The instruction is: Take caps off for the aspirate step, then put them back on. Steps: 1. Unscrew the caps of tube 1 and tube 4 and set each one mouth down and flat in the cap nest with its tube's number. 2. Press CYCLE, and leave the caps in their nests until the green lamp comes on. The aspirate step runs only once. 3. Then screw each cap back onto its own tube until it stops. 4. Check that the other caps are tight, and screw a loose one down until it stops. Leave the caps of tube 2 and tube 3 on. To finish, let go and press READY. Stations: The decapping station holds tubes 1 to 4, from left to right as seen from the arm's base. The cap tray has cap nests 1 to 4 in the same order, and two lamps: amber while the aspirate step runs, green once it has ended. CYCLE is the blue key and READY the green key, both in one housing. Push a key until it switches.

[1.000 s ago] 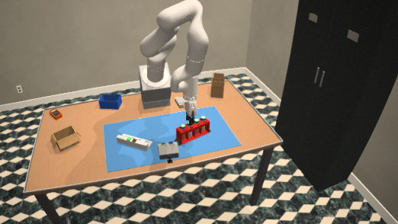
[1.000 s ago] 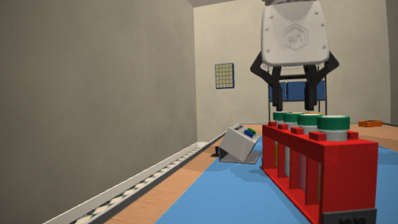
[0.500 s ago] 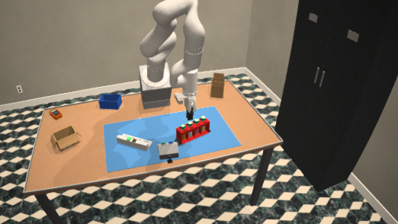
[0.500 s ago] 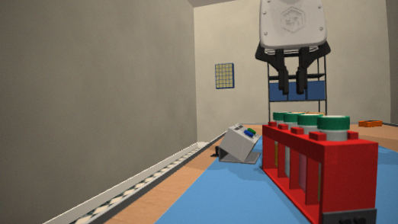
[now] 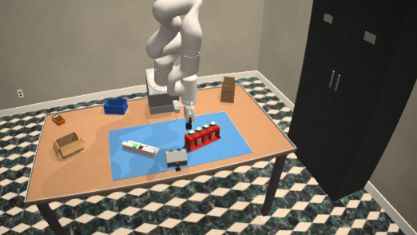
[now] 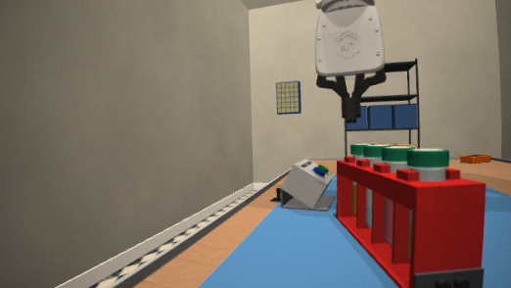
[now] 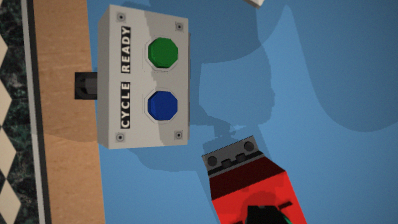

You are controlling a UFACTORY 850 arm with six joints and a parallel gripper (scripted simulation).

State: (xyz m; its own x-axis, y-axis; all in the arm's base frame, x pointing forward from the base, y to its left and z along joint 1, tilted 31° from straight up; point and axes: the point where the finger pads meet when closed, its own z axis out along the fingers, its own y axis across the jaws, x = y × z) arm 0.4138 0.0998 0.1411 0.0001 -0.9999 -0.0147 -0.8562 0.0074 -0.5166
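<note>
Now: hand 70 mm short of the green ready key, 110 mm to the left of it and 110 mm above it. Round my hand: key housing 80 mm ahead, 90 mm to the right, 120 mm below; blue cycle key 60 mm ahead, 70 mm to the right, 110 mm below; tube cap 20 mm behind, 20 mm to the left, 60 mm below.
</note>
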